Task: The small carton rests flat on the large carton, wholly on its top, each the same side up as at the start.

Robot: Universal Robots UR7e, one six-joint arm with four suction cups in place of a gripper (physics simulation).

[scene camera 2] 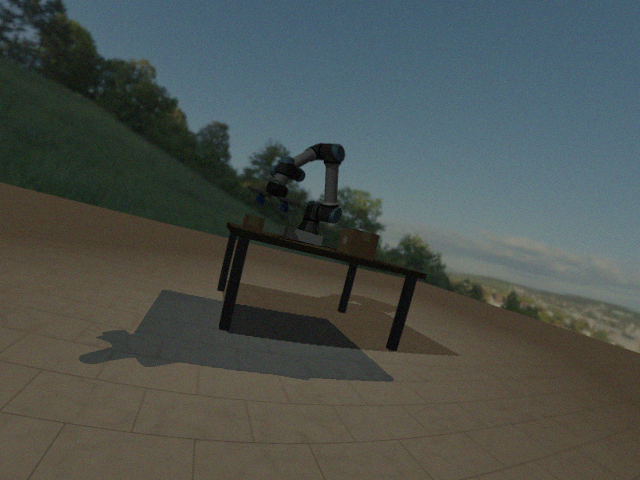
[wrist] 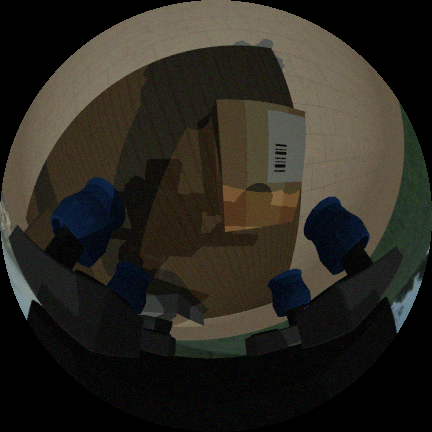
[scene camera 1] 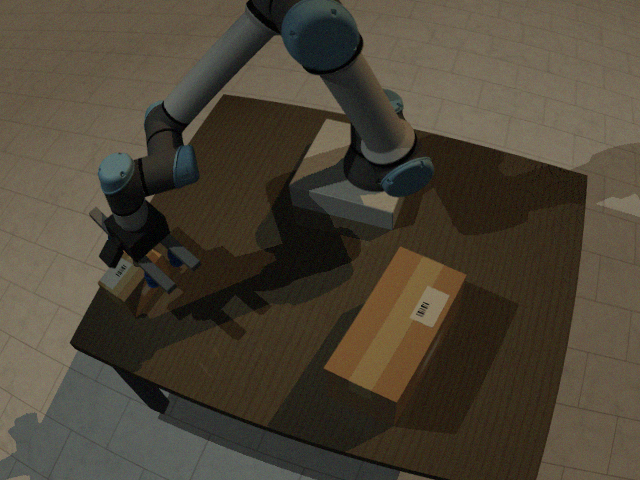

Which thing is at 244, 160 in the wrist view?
A small carton.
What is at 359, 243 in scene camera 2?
A large carton.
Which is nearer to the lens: the large carton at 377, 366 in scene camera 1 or the small carton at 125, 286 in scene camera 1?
The large carton.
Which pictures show the large carton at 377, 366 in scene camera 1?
Scene camera 2, the wrist view and scene camera 1: all of them.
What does my suction head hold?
Nothing.
